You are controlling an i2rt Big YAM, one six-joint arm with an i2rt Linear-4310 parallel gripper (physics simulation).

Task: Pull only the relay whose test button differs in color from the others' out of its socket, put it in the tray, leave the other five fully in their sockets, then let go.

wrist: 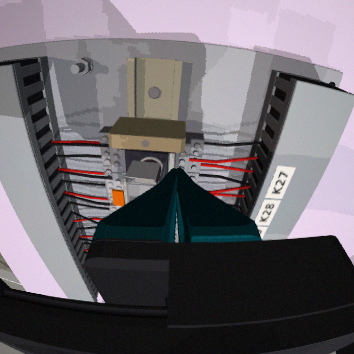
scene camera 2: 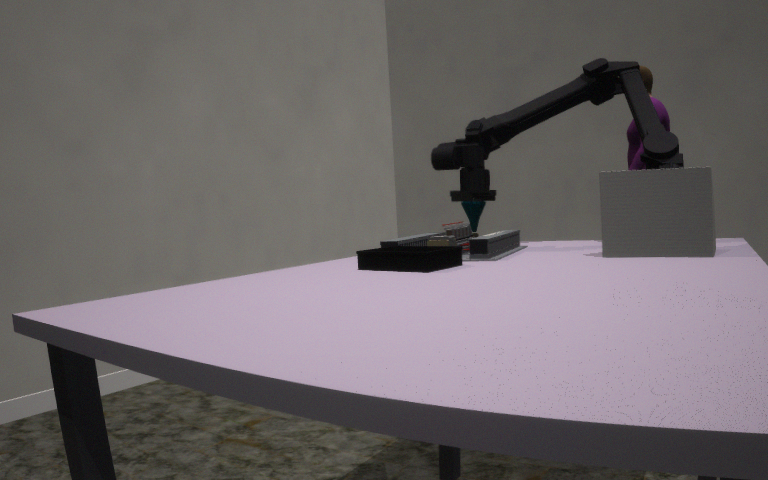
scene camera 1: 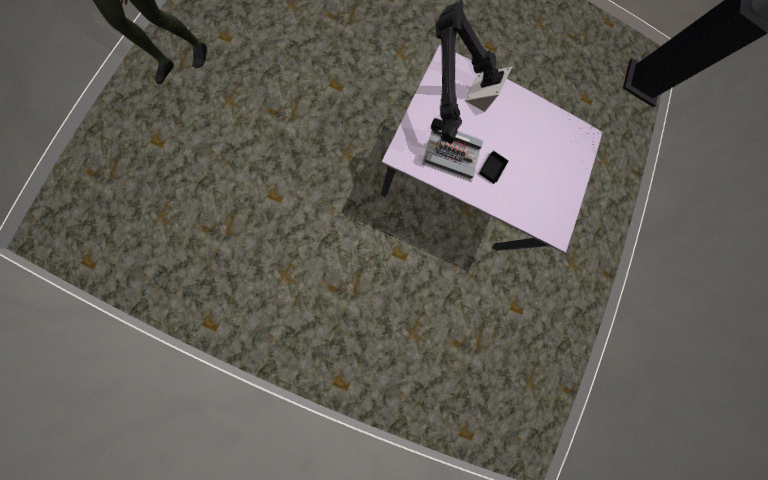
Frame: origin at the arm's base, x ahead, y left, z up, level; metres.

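Where they show: gripper, fingertip midpoint: (wrist: 176, 176) (scene camera 2: 474, 232) (scene camera 1: 442, 141); arm's base, link origin: (scene camera 2: 669, 202) (scene camera 1: 492, 80).
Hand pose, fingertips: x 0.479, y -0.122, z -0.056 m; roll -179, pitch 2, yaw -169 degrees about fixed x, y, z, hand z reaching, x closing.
Observation:
Things, the pixels of their top centre, and the offset from my fingertips.
- grey panel, top centre: (wrist: 150, 224) (scene camera 1: 453, 152) 0.010 m ahead, 0.086 m left, 0.034 m down
- end relay, top centre: (wrist: 134, 200) 0.021 m ahead, 0.001 m left, 0.026 m up
- tan end stop, top centre: (wrist: 145, 143) 0.022 m ahead, 0.017 m right, 0.004 m down
- orange button, top centre: (wrist: 117, 198) 0.030 m ahead, 0.002 m left, 0.026 m up
- black tray, top centre: (scene camera 2: 409, 248) (scene camera 1: 495, 166) 0.016 m back, 0.347 m left, 0.009 m down
My gripper (scene camera 2: 474, 232) (wrist: 176, 176) is shut with nothing between its teal fingers. It points down over the relay row on the grey panel (scene camera 2: 489, 258) (wrist: 220, 75). In the wrist view its tips overlap the near right side of the end relay (wrist: 142, 171), a grey block beside the tan end stop (wrist: 147, 142). An orange button (wrist: 118, 197) shows left of the fingers. The fingers hide the other relays, so their button colors cannot be compared. The black tray (scene camera 1: 493, 166) (scene camera 2: 410, 260) stands beside the panel, and no relay shows in it in scene camera 1.
Slotted wire ducts (wrist: 60, 200) (wrist: 295, 150) run along both sides of the relay row, with red and black wires between. The right duct carries labels K27 and K28. The arm stands on a grey box (scene camera 2: 656, 215). A person (scene camera 1: 164, 28) (scene camera 2: 659, 118) stands away from the table.

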